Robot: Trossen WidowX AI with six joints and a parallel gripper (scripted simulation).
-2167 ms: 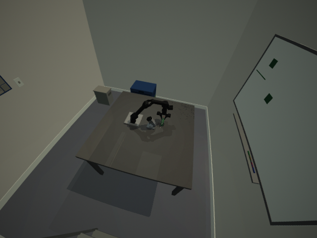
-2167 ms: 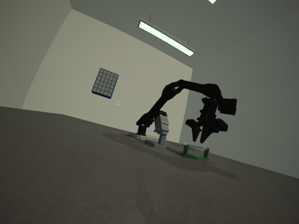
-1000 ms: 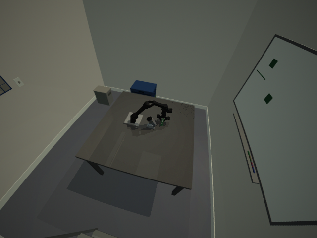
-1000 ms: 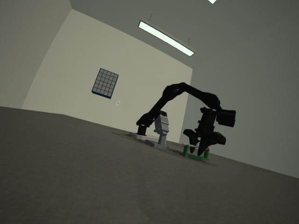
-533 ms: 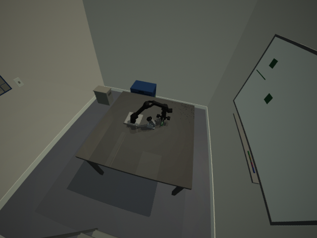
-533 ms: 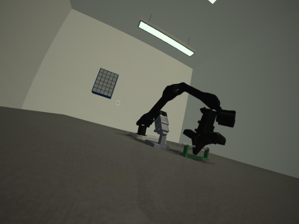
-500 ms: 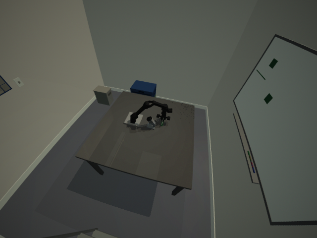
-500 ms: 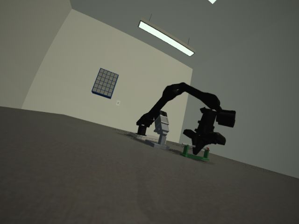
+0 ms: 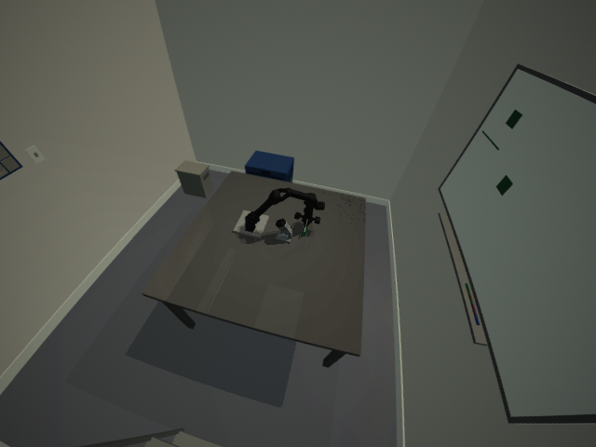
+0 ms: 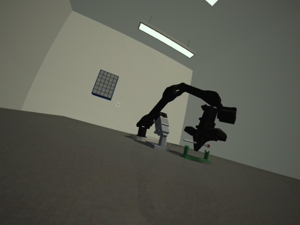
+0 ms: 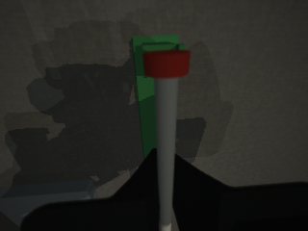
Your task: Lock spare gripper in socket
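My gripper tip is 10 mm to the right of the green cradle and 10 mm above it. Round my gripper tip: grey mount: 120 mm behind, 110 mm to the right, 20 mm above; spare gripper: 140 mm behind, 120 mm to the right, 90 mm above.
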